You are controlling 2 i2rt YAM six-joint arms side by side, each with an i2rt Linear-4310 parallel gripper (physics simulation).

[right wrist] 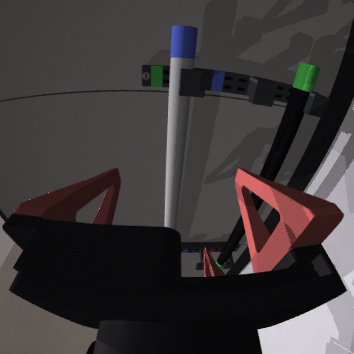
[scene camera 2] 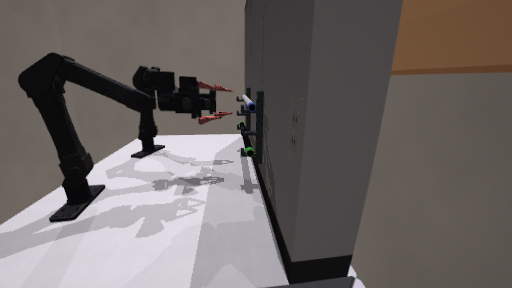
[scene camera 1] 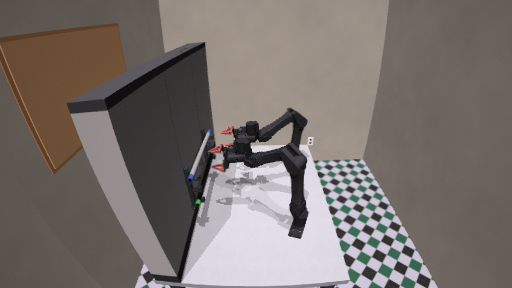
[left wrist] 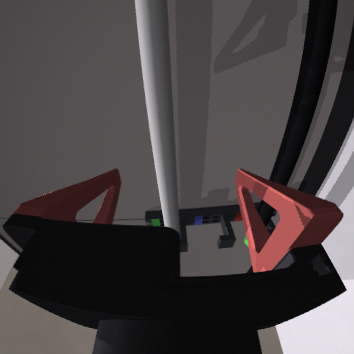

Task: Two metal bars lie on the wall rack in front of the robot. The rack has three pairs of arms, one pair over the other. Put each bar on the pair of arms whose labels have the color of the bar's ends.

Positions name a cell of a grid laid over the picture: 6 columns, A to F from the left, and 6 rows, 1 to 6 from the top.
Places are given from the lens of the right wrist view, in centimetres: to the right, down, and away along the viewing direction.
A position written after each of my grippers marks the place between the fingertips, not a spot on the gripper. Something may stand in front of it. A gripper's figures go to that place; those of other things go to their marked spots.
my right gripper (right wrist: D3): 0, 0, 13
blue-ended bar (right wrist: D1): 1, -13, 13
